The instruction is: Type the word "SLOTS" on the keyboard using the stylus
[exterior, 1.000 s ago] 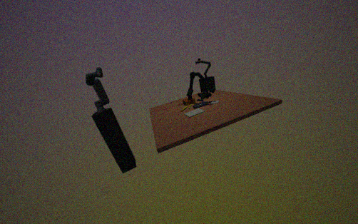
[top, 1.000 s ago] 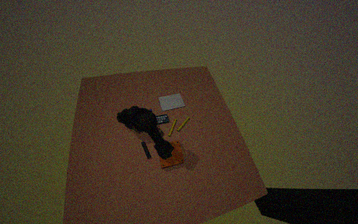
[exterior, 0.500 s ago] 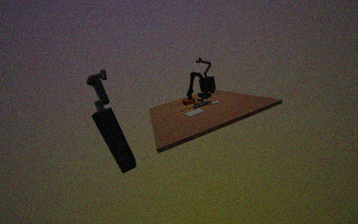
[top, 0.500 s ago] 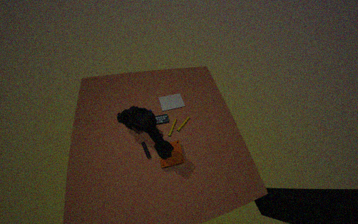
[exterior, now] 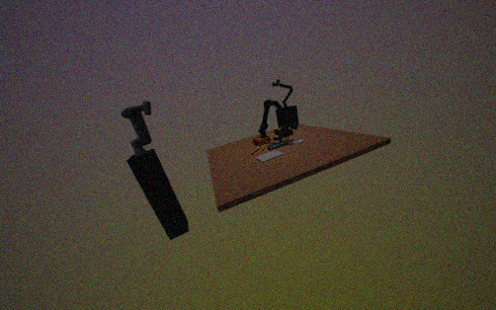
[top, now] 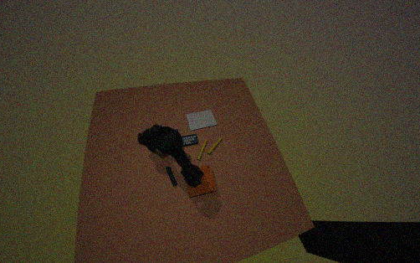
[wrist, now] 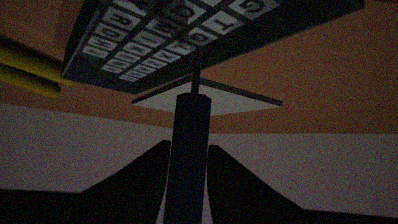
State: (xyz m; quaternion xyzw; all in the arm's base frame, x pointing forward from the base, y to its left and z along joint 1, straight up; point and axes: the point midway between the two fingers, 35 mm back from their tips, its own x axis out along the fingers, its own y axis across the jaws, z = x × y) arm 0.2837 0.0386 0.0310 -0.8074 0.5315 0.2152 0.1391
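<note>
The O key is 60 mm below my gripper tip. Also, from my gripper tip: L key 60 mm below, 20 mm to the right; stylus tip 50 mm below; blue stylus 10 mm below.
</note>
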